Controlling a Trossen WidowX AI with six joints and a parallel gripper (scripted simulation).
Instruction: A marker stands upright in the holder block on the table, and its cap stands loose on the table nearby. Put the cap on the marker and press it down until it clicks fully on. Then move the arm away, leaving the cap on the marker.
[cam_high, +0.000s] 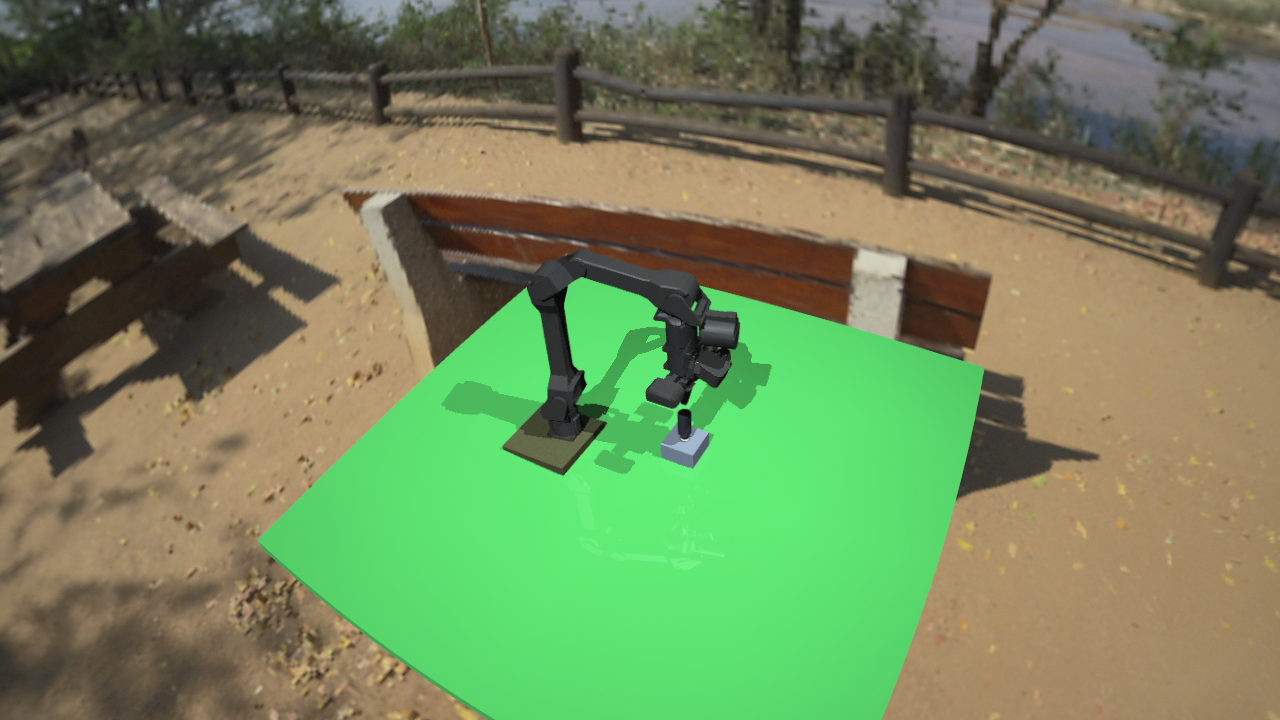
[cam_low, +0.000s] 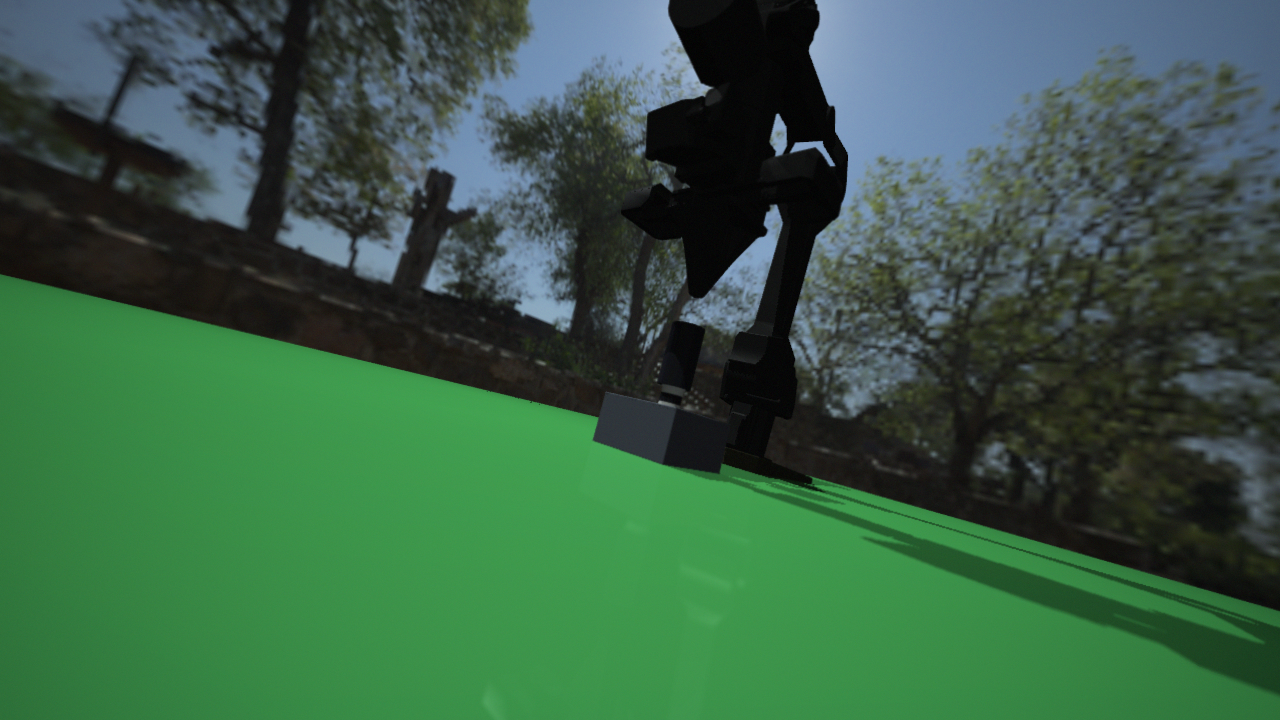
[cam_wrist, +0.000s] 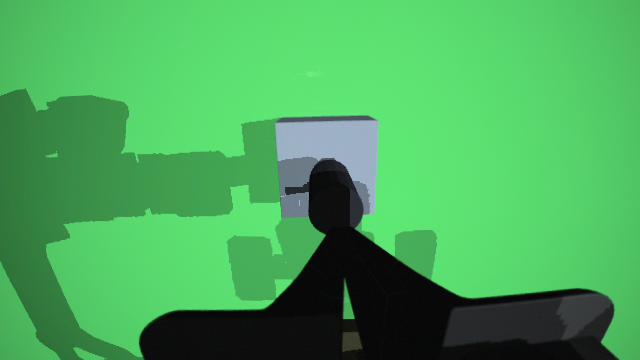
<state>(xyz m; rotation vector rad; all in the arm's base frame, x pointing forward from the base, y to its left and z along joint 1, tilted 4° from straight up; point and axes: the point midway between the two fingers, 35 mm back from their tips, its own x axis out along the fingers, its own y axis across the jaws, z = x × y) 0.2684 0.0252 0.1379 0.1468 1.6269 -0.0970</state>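
Right now the marker cap is 50 mm below my gripper tip.
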